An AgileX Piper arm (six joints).
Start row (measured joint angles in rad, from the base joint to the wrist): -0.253, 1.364, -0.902, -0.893, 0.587, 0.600
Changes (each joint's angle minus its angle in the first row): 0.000, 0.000, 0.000, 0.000, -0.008, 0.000; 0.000, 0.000, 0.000, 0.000, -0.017, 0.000; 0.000, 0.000, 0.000, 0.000, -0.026, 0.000; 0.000, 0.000, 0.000, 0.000, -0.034, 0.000; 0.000, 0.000, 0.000, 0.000, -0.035, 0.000; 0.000, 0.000, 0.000, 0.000, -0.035, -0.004; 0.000, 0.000, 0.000, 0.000, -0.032, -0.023; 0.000, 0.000, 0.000, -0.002, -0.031, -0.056; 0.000, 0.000, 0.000, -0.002, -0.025, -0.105; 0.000, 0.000, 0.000, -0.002, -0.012, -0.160; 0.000, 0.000, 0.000, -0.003, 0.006, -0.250; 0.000, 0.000, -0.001, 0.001, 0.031, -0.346; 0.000, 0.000, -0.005, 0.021, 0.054, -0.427; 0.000, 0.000, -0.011, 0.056, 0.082, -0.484; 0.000, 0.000, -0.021, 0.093, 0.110, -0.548; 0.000, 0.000, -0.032, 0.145, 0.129, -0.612; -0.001, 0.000, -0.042, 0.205, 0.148, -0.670; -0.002, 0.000, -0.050, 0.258, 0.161, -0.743; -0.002, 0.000, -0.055, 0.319, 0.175, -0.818; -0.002, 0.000, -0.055, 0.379, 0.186, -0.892; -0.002, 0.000, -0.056, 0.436, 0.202, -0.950; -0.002, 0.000, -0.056, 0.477, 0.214, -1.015; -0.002, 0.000, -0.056, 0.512, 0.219, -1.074
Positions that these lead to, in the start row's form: -0.253, 1.364, -0.902, -0.893, 0.579, 0.600; -0.253, 1.364, -0.902, -0.893, 0.570, 0.600; -0.253, 1.364, -0.902, -0.893, 0.561, 0.600; -0.253, 1.364, -0.902, -0.893, 0.553, 0.600; -0.253, 1.364, -0.902, -0.893, 0.552, 0.600; -0.253, 1.364, -0.902, -0.893, 0.552, 0.596; -0.253, 1.364, -0.902, -0.893, 0.555, 0.577; -0.253, 1.364, -0.902, -0.895, 0.556, 0.544; -0.253, 1.364, -0.902, -0.895, 0.562, 0.495; -0.253, 1.364, -0.902, -0.895, 0.575, 0.440; -0.253, 1.364, -0.902, -0.896, 0.593, 0.350; -0.253, 1.364, -0.903, -0.892, 0.618, 0.254; -0.253, 1.364, -0.907, -0.872, 0.641, 0.173; -0.253, 1.364, -0.913, -0.837, 0.669, 0.116; -0.253, 1.364, -0.923, -0.800, 0.697, 0.052; -0.253, 1.364, -0.934, -0.748, 0.716, -0.012; -0.254, 1.364, -0.944, -0.688, 0.735, -0.070; -0.255, 1.364, -0.952, -0.635, 0.748, -0.143; -0.255, 1.364, -0.957, -0.574, 0.762, -0.218; -0.255, 1.364, -0.957, -0.514, 0.773, -0.292; -0.255, 1.364, -0.958, -0.457, 0.789, -0.350; -0.255, 1.364, -0.958, -0.416, 0.801, -0.415; -0.255, 1.364, -0.958, -0.381, 0.806, -0.474
